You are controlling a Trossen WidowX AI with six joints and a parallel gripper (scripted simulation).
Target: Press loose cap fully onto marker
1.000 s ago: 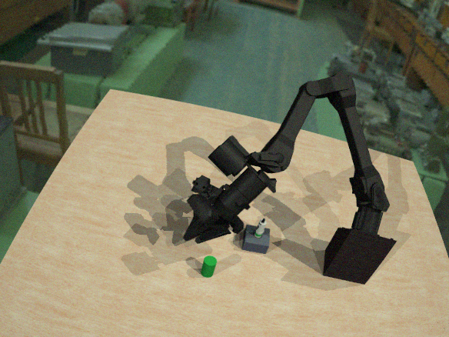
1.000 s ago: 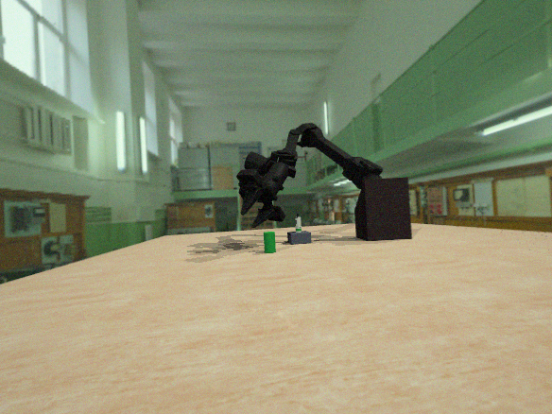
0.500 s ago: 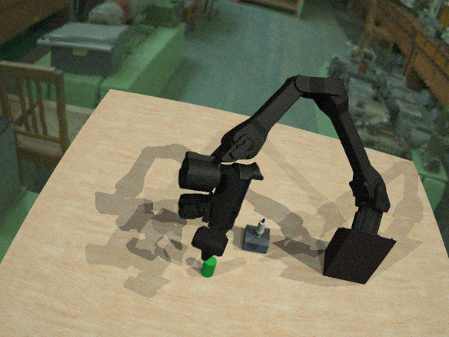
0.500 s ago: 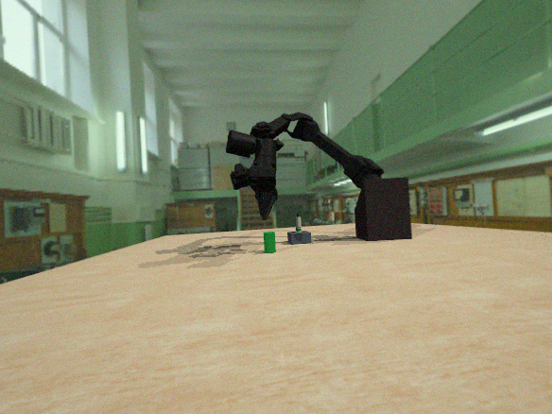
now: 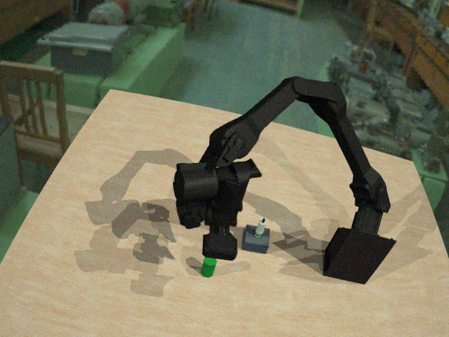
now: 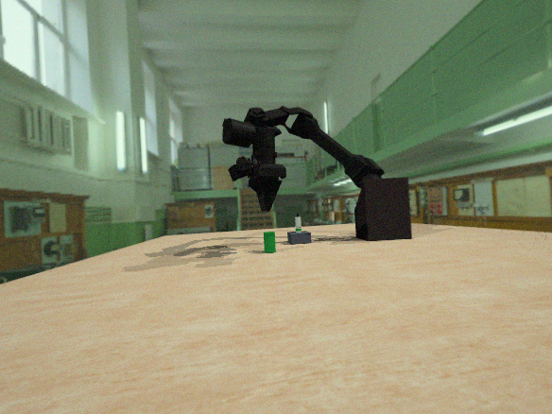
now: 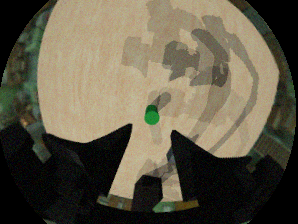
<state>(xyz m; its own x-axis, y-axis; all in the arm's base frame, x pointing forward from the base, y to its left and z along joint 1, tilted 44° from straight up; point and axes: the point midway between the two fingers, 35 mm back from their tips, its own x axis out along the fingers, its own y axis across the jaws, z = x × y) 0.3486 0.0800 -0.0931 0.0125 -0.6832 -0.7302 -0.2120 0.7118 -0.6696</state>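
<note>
The green cap is 8 cm below my gripper tip and 1 cm behind it. From my gripper tip the other things lie so: white marker (14 cm to the right, 10 cm behind, 4 cm below); block (14 cm to the right, 10 cm behind, 9 cm below).
</note>
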